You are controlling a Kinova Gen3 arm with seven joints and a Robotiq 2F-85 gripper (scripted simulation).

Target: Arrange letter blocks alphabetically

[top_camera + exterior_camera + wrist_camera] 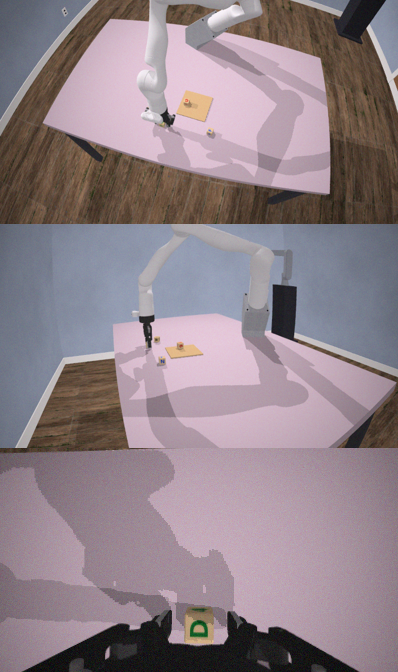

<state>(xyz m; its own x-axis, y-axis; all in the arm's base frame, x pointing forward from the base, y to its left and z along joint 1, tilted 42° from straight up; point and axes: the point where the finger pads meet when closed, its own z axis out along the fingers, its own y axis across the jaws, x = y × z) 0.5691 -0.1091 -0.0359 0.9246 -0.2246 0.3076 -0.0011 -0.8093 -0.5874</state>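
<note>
The green D block is 10 mm below my hand. From my hand the other things lie so: blue N block 220 mm to the left, 20 mm behind, 10 mm below; tan mat 140 mm behind, 120 mm to the left, 20 mm below.
</note>
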